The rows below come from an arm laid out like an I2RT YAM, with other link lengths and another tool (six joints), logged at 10 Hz.
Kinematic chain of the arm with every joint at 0, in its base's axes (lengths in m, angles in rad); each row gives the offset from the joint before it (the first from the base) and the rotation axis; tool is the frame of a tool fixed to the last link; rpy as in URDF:
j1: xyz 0 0 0.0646 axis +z
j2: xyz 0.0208 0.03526 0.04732 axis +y
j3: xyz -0.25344 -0.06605 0 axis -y
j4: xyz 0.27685 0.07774 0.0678 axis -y
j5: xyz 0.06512 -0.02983 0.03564 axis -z
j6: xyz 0.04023 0 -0.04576 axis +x
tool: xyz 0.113 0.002 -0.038 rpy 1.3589 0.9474 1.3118
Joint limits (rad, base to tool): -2.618..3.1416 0..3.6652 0..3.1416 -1.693..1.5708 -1.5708..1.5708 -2.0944..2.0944
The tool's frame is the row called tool.
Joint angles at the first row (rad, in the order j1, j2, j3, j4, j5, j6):
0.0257 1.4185 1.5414 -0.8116 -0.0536 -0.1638
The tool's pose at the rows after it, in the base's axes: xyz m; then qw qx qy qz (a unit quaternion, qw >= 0):
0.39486, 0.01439, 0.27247, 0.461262, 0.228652, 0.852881, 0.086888
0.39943, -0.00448, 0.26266, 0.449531, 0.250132, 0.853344, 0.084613
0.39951, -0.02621, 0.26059, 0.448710, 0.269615, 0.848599, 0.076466
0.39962, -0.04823, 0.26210, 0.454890, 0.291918, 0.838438, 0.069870
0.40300, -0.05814, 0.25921, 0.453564, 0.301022, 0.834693, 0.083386
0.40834, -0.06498, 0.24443, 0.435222, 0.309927, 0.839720, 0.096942
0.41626, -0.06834, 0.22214, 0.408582, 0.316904, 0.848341, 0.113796
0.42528, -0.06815, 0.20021, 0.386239, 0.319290, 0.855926, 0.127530
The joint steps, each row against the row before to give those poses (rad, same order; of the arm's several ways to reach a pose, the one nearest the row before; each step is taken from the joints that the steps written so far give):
-0.0312 0.0428 0.0000 0.0042 0.0412 0.0469
-0.0588 0.0262 -0.0001 0.0004 -0.0301 0.0000
-0.0591 0.0054 -0.0003 0.0004 -0.0149 -0.0080
-0.0591 0.0000 0.0000 0.0114 -0.0126 0.0004
-0.0409 0.0130 -0.0004 0.0145 -0.0488 -0.0001
-0.0309 0.0408 0.0000 0.0034 -0.0477 0.0000
-0.0209 0.0606 0.0000 0.0062 -0.0500 0.0000
-0.0061 0.0607 0.0000 0.0156 -0.0351 -0.0003

